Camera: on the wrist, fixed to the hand. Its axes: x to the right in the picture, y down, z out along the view.
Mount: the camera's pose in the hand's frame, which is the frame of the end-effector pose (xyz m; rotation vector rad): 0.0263 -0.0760 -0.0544 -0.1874 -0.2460 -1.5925
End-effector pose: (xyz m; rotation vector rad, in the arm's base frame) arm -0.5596 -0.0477 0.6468 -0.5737 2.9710 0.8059
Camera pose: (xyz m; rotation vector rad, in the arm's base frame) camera -0.5529 -0.1443 0.6543 -2.0788 1.3459 0.7342
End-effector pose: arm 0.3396 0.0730 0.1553 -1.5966 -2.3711 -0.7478
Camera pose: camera 0.2534 0.0447 0.1899 -0.4433 2.5138 0.6751
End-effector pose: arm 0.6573 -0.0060 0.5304 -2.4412 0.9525 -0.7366
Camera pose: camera 0.6780 0.0169 0.6225 2.6734 1.1641 0.6141
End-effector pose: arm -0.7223 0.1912 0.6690 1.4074 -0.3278 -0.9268
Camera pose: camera -0.6950 0.2180 0.5798 1.2062 0.8531 -2.3173
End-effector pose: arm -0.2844 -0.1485 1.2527 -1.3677 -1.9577 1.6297
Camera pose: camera -0.2979 -0.0887 1.3280 0.5282 -2.1987 0.7479
